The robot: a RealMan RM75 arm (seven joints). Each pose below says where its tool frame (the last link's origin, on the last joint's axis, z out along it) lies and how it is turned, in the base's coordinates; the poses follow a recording.
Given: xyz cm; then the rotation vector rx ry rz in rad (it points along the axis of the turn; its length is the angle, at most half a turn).
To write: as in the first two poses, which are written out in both.
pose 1, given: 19.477 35.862 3.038 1.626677 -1.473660 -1.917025
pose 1, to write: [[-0.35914 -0.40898 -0.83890 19.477], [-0.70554 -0.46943 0.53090 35.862], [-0.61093 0.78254 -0.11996 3.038], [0 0 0 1]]
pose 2, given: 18.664 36.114 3.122 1.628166 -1.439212 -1.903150
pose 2, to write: [[-0.34290 -0.38783 -0.85558 18.664], [-0.71760 -0.47961 0.50500 36.114], [-0.60620 0.78712 -0.11385 3.122], [0 0 0 1]]
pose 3, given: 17.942 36.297 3.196 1.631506 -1.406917 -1.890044
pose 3, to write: [[-0.32632 -0.36887 -0.87031 17.942], [-0.72789 -0.48935 0.48033 36.297], [-0.60307 0.79023 -0.10881 3.196], [0 0 0 1]]
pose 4, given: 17.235 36.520 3.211 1.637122 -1.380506 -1.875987
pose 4, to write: [[-0.30982 -0.35432 -0.88231 17.235], [-0.73700 -0.49679 0.45830 36.520], [-0.60070 0.79225 -0.10722 3.211], [0 0 0 1]]
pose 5, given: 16.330 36.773 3.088 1.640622 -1.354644 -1.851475
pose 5, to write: [[-0.28942 -0.33725 -0.89582 16.330], [-0.75174 -0.49928 0.43083 36.773], [-0.59256 0.79811 -0.10902 3.088], [0 0 0 1]]
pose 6, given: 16.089 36.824 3.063 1.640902 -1.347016 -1.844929
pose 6, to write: [[-0.28389 -0.33190 -0.89958 16.089], [-0.75575 -0.49994 0.42296 36.824], [-0.59012 0.79994 -0.10891 3.063], [0 0 0 1]]
